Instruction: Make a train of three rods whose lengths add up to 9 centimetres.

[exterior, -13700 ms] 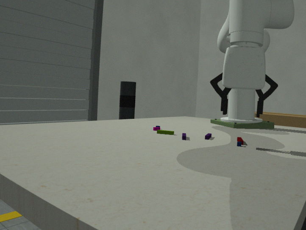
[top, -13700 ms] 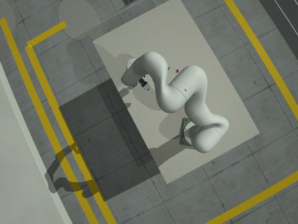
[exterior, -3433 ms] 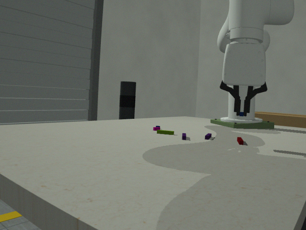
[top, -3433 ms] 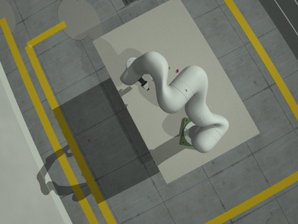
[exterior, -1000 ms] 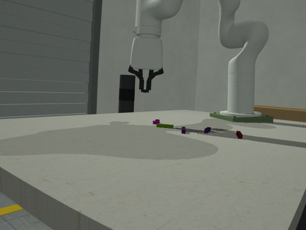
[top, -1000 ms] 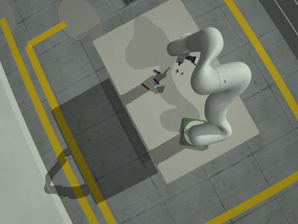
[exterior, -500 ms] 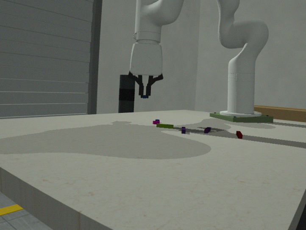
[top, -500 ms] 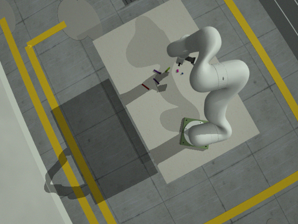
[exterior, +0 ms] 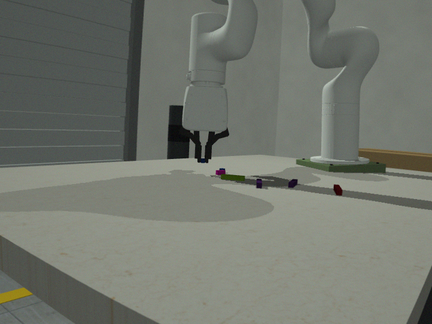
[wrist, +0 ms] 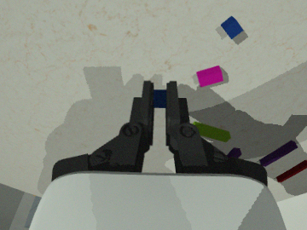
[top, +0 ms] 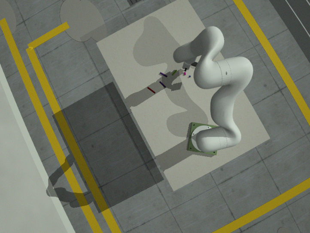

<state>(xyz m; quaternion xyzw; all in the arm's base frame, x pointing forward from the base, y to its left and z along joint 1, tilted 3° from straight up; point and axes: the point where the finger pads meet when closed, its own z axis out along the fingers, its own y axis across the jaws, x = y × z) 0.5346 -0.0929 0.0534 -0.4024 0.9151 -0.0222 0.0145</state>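
Right now the magenta rod is 40 mm below my hand, 30 mm to the left of it and 30 mm behind it. From my hand the other things lie so: lime rod (100 mm to the left, 40 mm below); then red rod (310 mm to the left, 50 mm behind, 40 mm below).
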